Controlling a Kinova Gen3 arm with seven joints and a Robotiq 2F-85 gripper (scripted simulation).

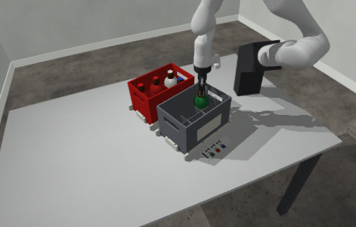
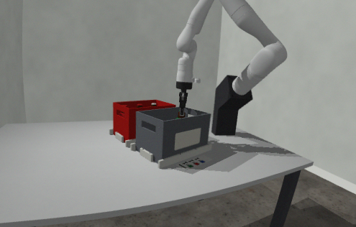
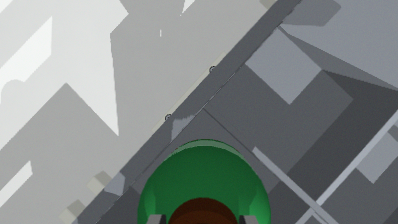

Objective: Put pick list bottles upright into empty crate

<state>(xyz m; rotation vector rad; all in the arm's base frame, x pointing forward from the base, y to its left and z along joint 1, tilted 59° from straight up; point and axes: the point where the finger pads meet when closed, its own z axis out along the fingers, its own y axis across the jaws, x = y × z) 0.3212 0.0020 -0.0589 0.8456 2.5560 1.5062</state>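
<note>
The green-label bottle lies 7 cm below my hand. The rest, counted from my hand: red crate (15 cm ahead, 15 cm to the right, 8 cm below); grey crate (7 cm ahead, 7 cm to the left, 8 cm below); blue-label bottle (6 cm ahead, 13 cm to the right, 8 cm below).
</note>
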